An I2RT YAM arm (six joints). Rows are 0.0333 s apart.
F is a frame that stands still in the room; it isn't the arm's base.
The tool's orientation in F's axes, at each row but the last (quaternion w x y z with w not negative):
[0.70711 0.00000 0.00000 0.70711]
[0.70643 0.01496 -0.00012 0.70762]
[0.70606 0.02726 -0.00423 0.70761]
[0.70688 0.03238 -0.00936 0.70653]
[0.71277 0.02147 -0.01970 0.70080]
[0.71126 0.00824 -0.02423 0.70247]
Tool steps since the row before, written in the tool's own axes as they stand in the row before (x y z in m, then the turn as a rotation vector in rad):
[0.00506 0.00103 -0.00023 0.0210 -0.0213 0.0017]
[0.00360 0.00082 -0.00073 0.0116 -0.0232 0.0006]
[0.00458 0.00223 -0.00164 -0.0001 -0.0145 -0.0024]
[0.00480 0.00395 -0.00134 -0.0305 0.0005 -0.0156]
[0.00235 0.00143 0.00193 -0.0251 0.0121 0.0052]
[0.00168 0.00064 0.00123 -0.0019 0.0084 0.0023]
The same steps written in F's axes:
[-0.00103 0.00506 -0.00023 0.0213 0.0210 0.0017]
[-0.00084 0.00361 -0.00064 0.0232 0.0116 0.0004]
[-0.00229 0.00464 -0.00136 0.0144 0.0000 -0.0029]
[-0.00398 0.00487 -0.00093 -0.0011 -0.0295 -0.0173]
[-0.00139 0.00226 0.00207 -0.0125 -0.0252 0.0038]
[-0.00065 0.00163 0.00129 -0.0085 -0.0019 0.0020]

